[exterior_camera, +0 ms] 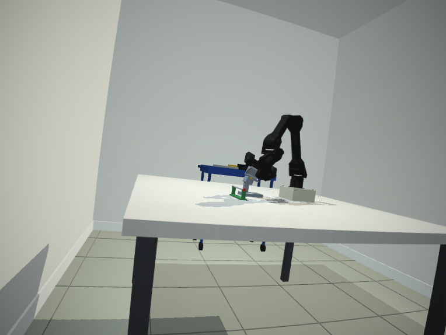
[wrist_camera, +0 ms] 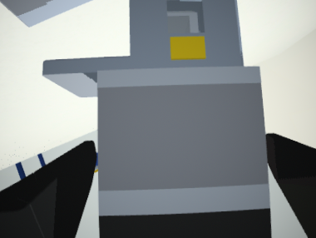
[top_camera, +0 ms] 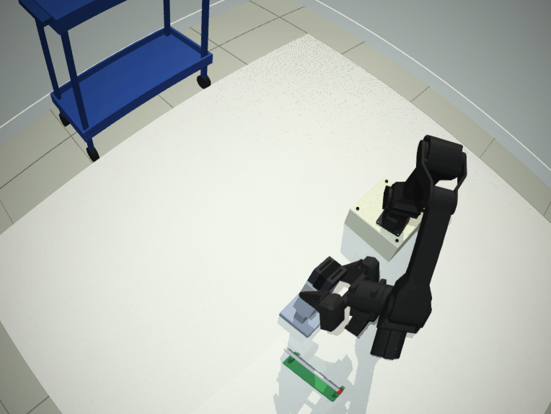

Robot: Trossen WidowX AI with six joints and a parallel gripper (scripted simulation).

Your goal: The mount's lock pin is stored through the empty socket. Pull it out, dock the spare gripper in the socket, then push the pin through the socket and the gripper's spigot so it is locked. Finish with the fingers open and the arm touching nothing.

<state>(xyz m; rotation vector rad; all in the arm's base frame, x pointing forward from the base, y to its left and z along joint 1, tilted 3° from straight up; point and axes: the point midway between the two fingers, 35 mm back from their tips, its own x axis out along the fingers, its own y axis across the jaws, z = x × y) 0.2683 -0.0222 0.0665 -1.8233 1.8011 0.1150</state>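
Now: the spare gripper 2 cm to the left of my gripper tip. From my gripper tip the other things lie so: grey mount (7 cm below, 2 cm to the left, 1 cm ahead); then green holder (12 cm to the left, 12 cm ahead, 10 cm below).
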